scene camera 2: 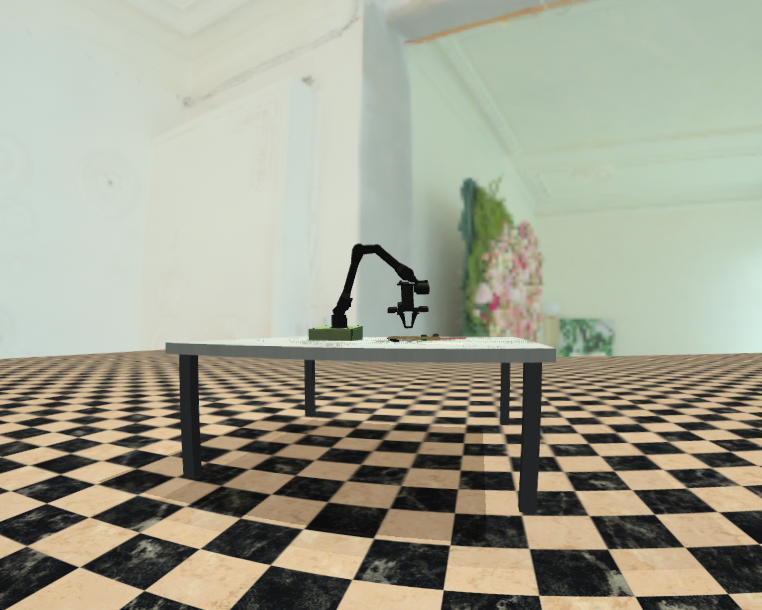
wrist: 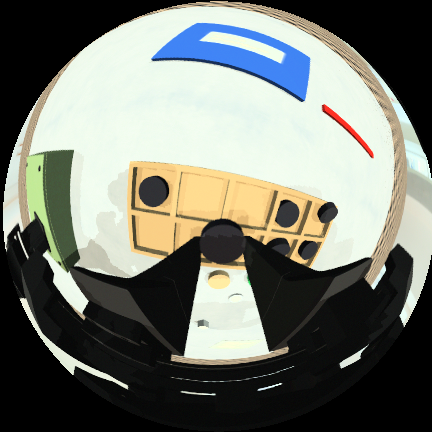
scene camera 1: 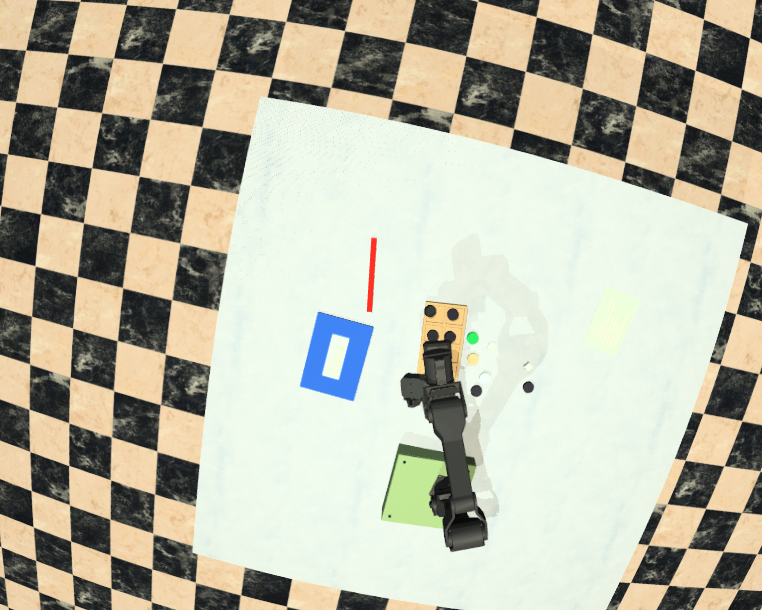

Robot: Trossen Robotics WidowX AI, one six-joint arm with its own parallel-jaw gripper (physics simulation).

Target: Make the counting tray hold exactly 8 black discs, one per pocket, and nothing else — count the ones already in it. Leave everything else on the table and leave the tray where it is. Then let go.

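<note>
The tan counting tray [scene camera 1: 441,324] [wrist: 202,194] has two rows of pockets. In the wrist view, black discs sit in a far-row pocket at the left end [wrist: 154,191] and in the right-end pockets: disc [wrist: 287,213], disc [wrist: 328,212], disc [wrist: 278,247] and disc [wrist: 307,250]. The two far-row pockets between them and the near-left pocket are empty; the held disc and a finger partly hide the near-row middle. My gripper [scene camera 2: 408,326] [wrist: 221,241] is shut on a black disc, above the tray. Two loose black discs [scene camera 1: 476,390] [scene camera 1: 528,386] lie right of the tray.
Right of the tray lie a green disc [scene camera 1: 472,337], a tan disc [scene camera 1: 472,358] [wrist: 218,279], pale discs [scene camera 1: 492,346] [scene camera 1: 484,377] and a small pale cube [scene camera 1: 528,366]. A blue frame [scene camera 1: 314,356], red bar [scene camera 1: 371,274], yellow pad [scene camera 1: 611,321] and green base box [scene camera 1: 413,489] stand apart.
</note>
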